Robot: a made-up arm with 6 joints. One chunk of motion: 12 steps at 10 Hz.
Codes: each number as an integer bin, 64 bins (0 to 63) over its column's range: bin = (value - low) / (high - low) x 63, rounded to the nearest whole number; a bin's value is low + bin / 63 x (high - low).
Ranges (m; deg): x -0.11..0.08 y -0.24..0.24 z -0.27..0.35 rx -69..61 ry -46..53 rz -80..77
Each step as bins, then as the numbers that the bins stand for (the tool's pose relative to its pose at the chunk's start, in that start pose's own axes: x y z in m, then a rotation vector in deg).
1 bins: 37 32 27 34 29 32
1 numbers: 0.0016 0.0038 -0.0043 1.16 -0.43 -0.25
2 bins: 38 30 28 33 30 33
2 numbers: 0.0046 -0.0114 0.0056 -0.90 1.14 2.24
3 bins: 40 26 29 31 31 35
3 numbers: 0.0106 -0.0419 0.0154 -5.03 2.71 7.22
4 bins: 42 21 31 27 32 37
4 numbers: 0.0167 -0.0800 0.0351 -13.29 4.29 12.21
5 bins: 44 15 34 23 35 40
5 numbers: 0.0227 -0.1257 0.0646 -21.54 9.00 19.68
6 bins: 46 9 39 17 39 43
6 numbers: 0.0287 -0.1714 0.1138 -33.92 15.29 27.16
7 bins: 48 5 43 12 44 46
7 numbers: 0.0348 -0.2019 0.1532 -44.24 23.14 34.63
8 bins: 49 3 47 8 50 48
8 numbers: 0.0378 -0.2171 0.1925 -52.49 32.57 39.62
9 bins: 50 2 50 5 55 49
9 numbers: 0.0408 -0.2248 0.2221 -58.68 40.43 42.11
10 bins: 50 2 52 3 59 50
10 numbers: 0.0408 -0.2248 0.2417 -62.81 46.71 44.60
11 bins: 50 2 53 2 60 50
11 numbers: 0.0408 -0.2248 0.2516 -64.87 48.29 44.60
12 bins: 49 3 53 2 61 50
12 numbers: 0.0378 -0.2171 0.2516 -64.87 49.86 44.60
